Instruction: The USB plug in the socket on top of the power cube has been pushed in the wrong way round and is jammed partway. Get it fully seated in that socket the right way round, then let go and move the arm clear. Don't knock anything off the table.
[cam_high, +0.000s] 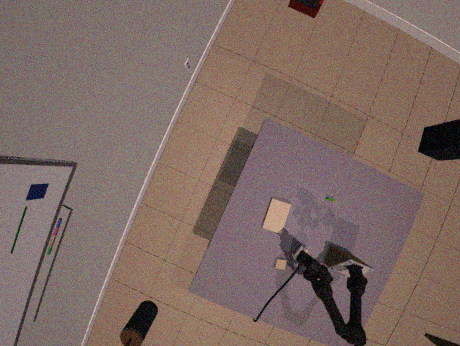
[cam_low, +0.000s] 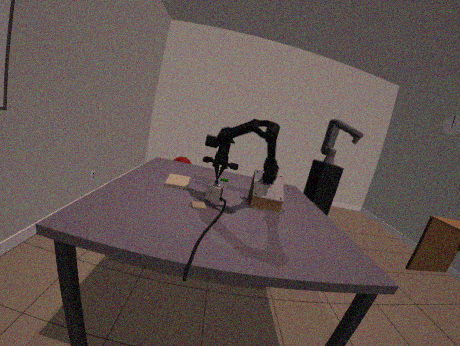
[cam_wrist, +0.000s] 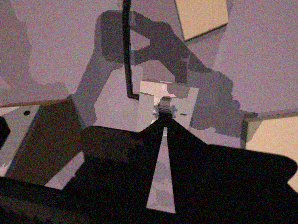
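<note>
The USB plug lies 2 cm below my gripper tip. Also, from my gripper tip: tan slab 22 cm ahead, 17 cm to the right, 11 cm below; then USB socket 5 cm below; then tan tile 13 cm to the left, 11 cm below, 8 cm ahead.
</note>
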